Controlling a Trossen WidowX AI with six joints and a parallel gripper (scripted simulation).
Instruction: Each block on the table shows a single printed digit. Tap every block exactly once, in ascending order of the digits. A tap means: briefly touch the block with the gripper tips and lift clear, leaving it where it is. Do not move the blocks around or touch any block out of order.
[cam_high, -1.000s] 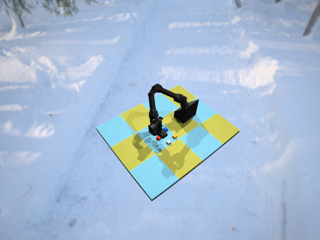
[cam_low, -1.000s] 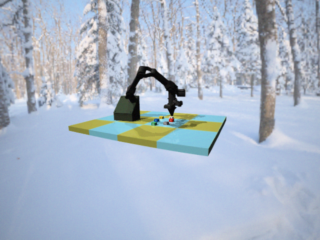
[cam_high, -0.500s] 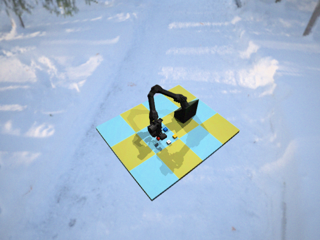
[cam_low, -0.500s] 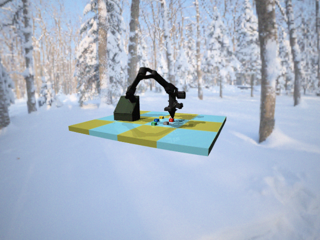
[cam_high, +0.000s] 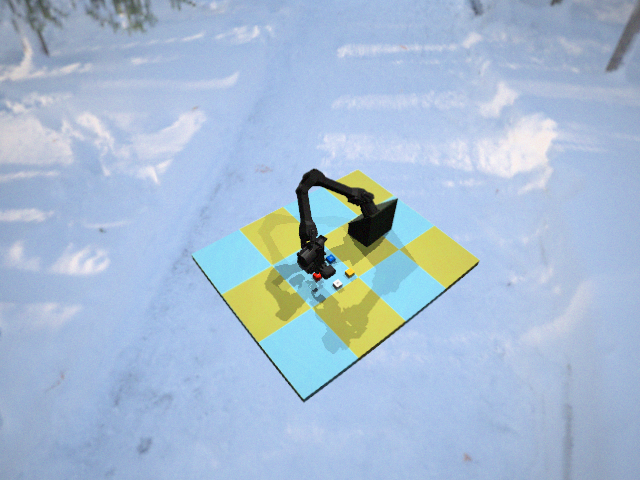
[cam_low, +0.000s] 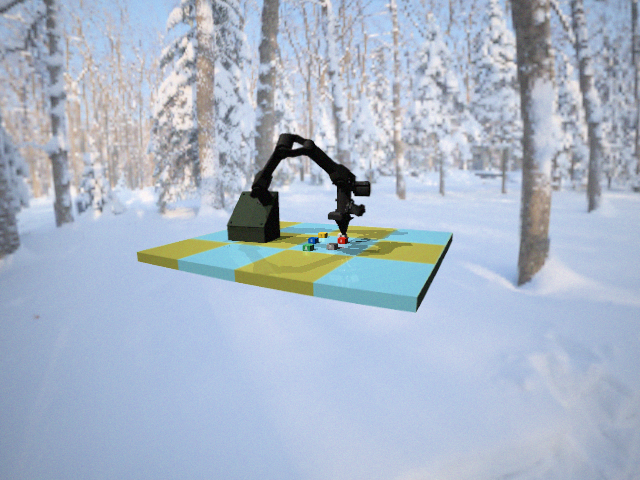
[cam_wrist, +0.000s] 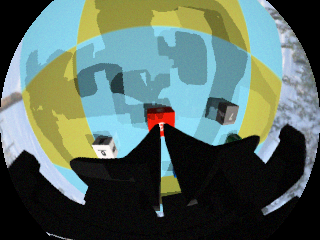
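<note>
Now: the red block 2 cm below my gripper tip. The rest, counted from my gripper tip: white block (8 cm to the left, 6 cm behind, 2 cm below); then grey block (11 cm to the right, 2 cm below, 1 cm ahead); then blue block (11 cm behind, 5 cm to the right, 2 cm below).
</note>
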